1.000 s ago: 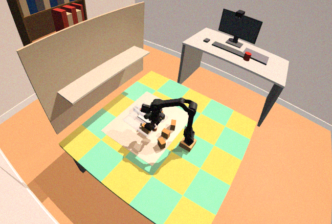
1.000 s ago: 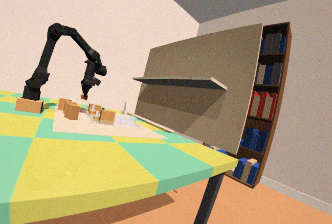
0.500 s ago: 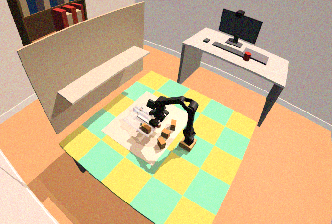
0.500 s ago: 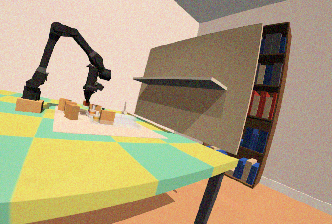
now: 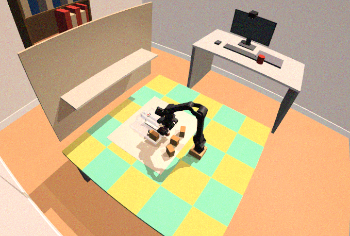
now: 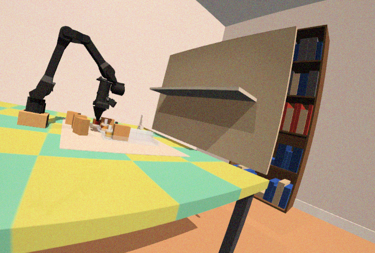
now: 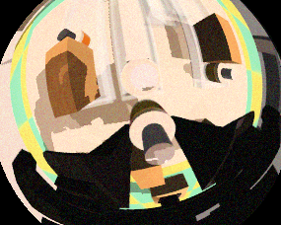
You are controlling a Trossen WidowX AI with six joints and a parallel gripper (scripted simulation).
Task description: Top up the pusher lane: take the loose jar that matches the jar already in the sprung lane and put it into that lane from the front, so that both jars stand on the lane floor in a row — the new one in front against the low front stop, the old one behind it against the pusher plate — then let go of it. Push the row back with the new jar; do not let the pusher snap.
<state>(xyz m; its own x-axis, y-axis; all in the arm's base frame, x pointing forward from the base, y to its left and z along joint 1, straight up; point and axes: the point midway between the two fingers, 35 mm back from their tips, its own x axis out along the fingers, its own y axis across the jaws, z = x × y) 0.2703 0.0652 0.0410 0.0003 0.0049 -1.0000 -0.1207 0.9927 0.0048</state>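
Now: gripper tip 110 mm short of the cream mat and 60 mm above it. From my gripper tip the other things lie so: clear lane rack (190 mm ahead, 40 mm below); shelf (550 mm ahead, 310 mm above, 80 mm to the left).
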